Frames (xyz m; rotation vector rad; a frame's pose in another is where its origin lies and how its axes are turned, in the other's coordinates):
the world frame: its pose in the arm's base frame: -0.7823 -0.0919 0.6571 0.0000 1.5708 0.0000
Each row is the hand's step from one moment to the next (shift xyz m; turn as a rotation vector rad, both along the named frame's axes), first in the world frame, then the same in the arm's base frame.
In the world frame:
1: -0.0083 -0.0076 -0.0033 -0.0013 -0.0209 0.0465
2: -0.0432 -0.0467 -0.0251 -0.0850 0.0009 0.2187
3: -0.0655 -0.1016 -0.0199 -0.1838 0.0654 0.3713
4: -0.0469 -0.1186 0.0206 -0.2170 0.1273 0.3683
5: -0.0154 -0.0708 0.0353 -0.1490 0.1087 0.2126
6: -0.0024 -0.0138 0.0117 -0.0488 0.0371 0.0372
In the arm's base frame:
1: -0.0033 -0.0076 0.0083 0.0465 -0.0209 0.0013
2: -0.0251 -0.0467 0.0432 0.2187 0.0009 0.0850
3: -0.0199 -0.1016 0.0655 0.3713 0.0654 0.1838
4: 0.0206 -0.1186 0.0469 0.3683 0.1273 0.2170
5: 0.0353 -0.0708 0.0154 0.2126 0.1087 0.1490
6: 0.0117 -0.0138 0.0024 0.0372 0.0371 0.0488

